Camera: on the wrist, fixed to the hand. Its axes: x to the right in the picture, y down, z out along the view.
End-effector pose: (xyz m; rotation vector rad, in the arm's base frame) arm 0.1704 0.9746 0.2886 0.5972 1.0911 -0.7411
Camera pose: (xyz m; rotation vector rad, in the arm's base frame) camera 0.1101 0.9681 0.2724 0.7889 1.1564 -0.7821
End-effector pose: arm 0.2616 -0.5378 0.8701 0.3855 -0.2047 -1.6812
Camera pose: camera 0.2261 -0.5273 0.8195 0.6015 -0.2359 -1.6232
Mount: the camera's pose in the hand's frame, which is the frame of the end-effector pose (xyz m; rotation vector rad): 0.0003 -0.0522 -0.0348 0.1485 0.1307 0.0162
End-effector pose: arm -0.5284 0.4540 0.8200 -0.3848 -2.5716 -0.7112
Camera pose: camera -0.5363 0.3920 0.8252 -0.3007 -2.4753 -0.5177
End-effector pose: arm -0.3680 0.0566 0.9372 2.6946 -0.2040 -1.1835
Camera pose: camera -0.3395 0.1114 0.9481 2.8800 -0.3048 -1.0206
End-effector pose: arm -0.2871 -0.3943 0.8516 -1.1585 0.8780 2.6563
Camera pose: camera -0.2484 -0.3704 0.8084 -1.3046 1.0898 2.5008
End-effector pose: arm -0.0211 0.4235 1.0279 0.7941 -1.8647 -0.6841
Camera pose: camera 0.0226 0.3863 1.0026 0.8965 -1.8157 -0.4758
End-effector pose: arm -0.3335 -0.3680 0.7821 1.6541 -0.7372 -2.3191
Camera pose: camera -0.2949 -0.3332 0.7469 1.8338 -0.9100 -2.1672
